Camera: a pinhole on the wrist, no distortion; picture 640 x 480 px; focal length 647.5 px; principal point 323.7 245.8 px. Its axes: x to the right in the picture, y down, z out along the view. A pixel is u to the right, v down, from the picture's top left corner.
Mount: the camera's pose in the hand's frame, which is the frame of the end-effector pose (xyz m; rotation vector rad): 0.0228 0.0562 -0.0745 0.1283 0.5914 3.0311
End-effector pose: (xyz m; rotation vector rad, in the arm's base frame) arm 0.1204 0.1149 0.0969 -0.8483 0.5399 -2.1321
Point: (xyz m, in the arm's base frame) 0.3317 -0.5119 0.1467
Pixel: outside the picture
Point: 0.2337 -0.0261 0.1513
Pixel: 219.8 323.8
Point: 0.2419 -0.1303 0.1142
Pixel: 83.8 79.0
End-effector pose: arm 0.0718 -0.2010 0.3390 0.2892 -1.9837 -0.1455
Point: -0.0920 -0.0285 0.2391
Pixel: 602.5 246.2
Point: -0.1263 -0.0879 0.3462
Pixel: 303.2 288.0
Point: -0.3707 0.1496 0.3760
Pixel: 282.7 62.2
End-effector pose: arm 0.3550 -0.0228 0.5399 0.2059 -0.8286 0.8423
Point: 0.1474 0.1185 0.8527
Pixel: 35.9 225.8
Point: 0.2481 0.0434 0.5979
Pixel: 313.7 247.6
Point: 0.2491 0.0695 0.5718
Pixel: 324.0 101.3
